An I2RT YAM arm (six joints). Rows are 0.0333 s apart.
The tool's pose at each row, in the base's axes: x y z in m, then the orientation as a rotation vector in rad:
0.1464, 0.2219, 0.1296, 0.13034, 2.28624, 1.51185
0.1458, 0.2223, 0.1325, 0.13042, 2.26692, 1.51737
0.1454, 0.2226, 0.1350, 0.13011, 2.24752, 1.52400
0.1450, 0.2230, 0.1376, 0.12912, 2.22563, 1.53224
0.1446, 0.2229, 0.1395, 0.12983, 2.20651, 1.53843
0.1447, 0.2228, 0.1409, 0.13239, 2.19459, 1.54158
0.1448, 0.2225, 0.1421, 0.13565, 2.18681, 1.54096
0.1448, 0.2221, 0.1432, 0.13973, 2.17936, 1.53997
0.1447, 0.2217, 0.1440, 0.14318, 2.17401, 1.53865
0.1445, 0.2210, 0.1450, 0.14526, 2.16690, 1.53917
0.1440, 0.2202, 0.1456, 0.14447, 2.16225, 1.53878
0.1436, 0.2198, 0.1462, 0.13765, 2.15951, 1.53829
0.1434, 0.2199, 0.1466, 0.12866, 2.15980, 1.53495
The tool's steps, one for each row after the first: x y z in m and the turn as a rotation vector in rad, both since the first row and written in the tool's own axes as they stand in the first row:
-0.0001, 0.0029, -0.0009, -0.01123, -0.01189, -0.00468
-0.0004, 0.0053, -0.0016, -0.02325, -0.02316, -0.00912
-0.0006, 0.0079, -0.0023, -0.03741, -0.03524, -0.01413
-0.0008, 0.0096, -0.0032, -0.04906, -0.04672, -0.01789
-0.0013, 0.0108, -0.0037, -0.05565, -0.05492, -0.01919
-0.0018, 0.0117, -0.0043, -0.05822, -0.06203, -0.02015
-0.0022, 0.0126, -0.0050, -0.06033, -0.06934, -0.02063
-0.0024, 0.0131, -0.0057, -0.06143, -0.07506, -0.02089
-0.0027, 0.0138, -0.0067, -0.06455, -0.08074, -0.02184
-0.0026, 0.0140, -0.0078, -0.06649, -0.08401, -0.02409
-0.0026, 0.0145, -0.0085, -0.06843, -0.08379, -0.02948
-0.0025, 0.0149, -0.0086, -0.06774, -0.08184, -0.03635

